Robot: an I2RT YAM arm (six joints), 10 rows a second.
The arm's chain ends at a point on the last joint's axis. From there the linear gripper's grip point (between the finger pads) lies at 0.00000 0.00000 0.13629 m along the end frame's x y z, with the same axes.
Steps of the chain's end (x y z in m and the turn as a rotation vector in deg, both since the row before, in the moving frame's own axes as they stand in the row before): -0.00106 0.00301 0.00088 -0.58 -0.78 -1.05; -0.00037 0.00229 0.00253 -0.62 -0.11 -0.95; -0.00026 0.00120 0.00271 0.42 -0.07 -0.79; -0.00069 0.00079 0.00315 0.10 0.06 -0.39; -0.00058 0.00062 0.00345 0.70 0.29 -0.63; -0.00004 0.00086 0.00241 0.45 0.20 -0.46
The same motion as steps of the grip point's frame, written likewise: -0.00290 0.00441 0.00086 -0.58 -0.78 -1.05; -0.00062 0.00377 0.00252 -0.62 -0.11 -0.95; -0.00043 0.00020 0.00271 0.42 -0.07 -0.79; -0.00055 0.00055 0.00315 0.10 0.06 -0.39; 0.00010 -0.00105 0.00344 0.70 0.29 -0.63; 0.00043 -0.00021 0.00240 0.45 0.20 -0.46
